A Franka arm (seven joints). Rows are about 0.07 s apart.
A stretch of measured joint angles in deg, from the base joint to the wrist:
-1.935 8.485 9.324 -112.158 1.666 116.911 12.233
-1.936 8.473 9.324 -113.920 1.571 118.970 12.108
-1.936 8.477 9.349 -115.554 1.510 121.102 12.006
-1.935 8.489 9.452 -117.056 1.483 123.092 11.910
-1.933 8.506 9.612 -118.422 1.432 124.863 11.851
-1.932 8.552 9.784 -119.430 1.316 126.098 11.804
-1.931 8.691 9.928 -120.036 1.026 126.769 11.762
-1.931 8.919 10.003 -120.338 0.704 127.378 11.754
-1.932 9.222 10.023 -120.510 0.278 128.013 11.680
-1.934 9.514 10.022 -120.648 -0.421 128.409 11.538
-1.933 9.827 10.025 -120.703 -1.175 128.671 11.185
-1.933 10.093 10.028 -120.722 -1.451 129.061 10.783
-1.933 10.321 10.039 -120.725 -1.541 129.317 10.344
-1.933 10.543 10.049 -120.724 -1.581 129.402 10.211
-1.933 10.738 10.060 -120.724 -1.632 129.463 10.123
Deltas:
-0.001 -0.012 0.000 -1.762 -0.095 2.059 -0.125
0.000 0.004 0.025 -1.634 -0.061 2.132 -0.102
0.001 0.012 0.103 -1.502 -0.027 1.990 -0.096
0.002 0.017 0.160 -1.366 -0.051 1.771 -0.059
0.001 0.046 0.172 -1.008 -0.116 1.235 -0.047
0.001 0.139 0.144 -0.606 -0.290 0.671 -0.042
0.000 0.228 0.075 -0.302 -0.322 0.609 -0.008
-0.001 0.303 0.020 -0.172 -0.426 0.635 -0.074
-0.002 0.292 -0.001 -0.138 -0.699 0.396 -0.142
0.001 0.313 0.003 -0.055 -0.754 0.262 -0.353
0.000 0.266 0.003 -0.019 -0.276 0.390 -0.402
0.000 0.228 0.011 -0.003 -0.090 0.256 -0.439
0.000 0.222 0.010 0.001 -0.040 0.085 -0.133
0.000 0.195 0.011 0.000 -0.051 0.061 -0.088

